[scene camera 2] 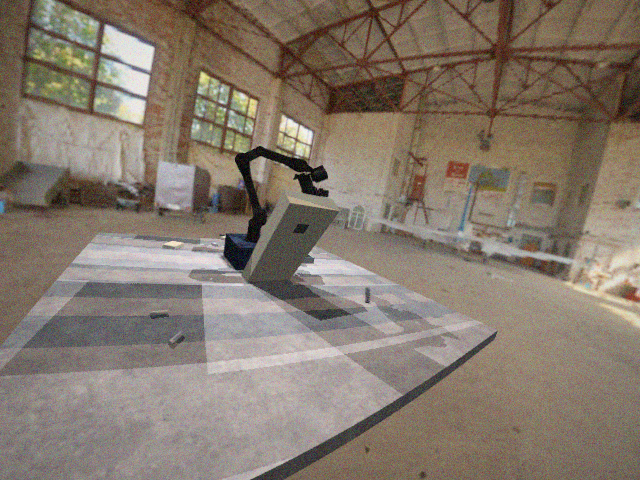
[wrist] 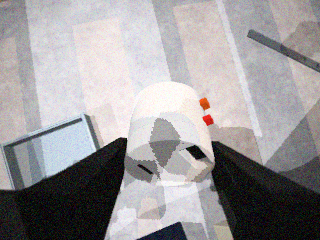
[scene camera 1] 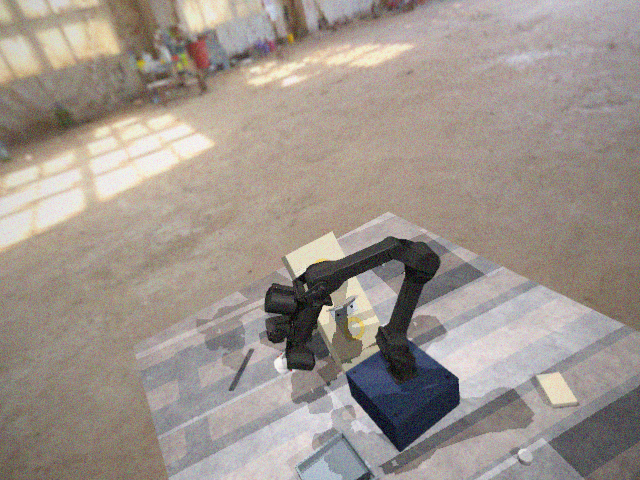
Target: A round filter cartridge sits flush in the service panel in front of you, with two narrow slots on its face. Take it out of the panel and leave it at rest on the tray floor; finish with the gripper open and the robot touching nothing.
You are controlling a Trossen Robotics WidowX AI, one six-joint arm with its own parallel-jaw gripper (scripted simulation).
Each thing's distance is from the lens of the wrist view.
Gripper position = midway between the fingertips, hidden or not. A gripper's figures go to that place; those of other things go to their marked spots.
gripper (wrist: 168, 146): 0.11 m
round white filter cartridge (wrist: 169, 144): 0.08 m
